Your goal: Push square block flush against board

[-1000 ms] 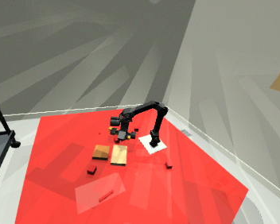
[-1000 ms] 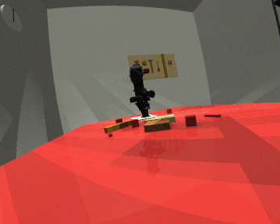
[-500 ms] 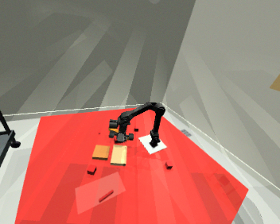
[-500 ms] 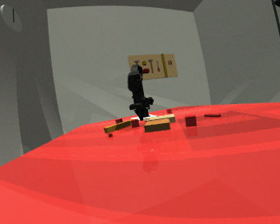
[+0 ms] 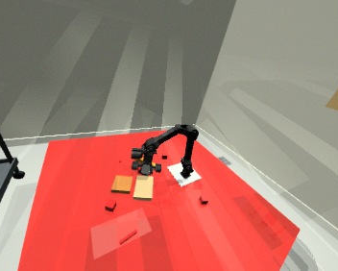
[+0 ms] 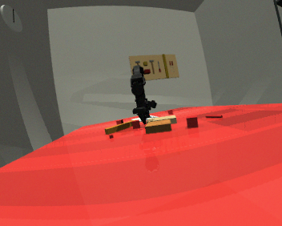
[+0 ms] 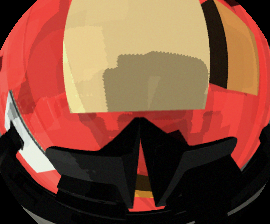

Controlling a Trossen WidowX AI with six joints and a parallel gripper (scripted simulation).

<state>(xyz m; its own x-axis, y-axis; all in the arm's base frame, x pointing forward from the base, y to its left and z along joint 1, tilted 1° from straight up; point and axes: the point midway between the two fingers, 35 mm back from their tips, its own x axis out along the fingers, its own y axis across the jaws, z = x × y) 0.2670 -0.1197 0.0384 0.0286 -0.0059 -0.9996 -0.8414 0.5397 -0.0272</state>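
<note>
My gripper tip is now 50 mm short of the board, 80 mm to the right of it and 10 mm below it. Round my gripper tip: orange square block 160 mm ahead, 10 mm to the left, 10 mm above; thin red bar 230 mm ahead, 280 mm to the left; long thin yellow bar 50 mm behind, 120 mm to the right, 10 mm above.
</note>
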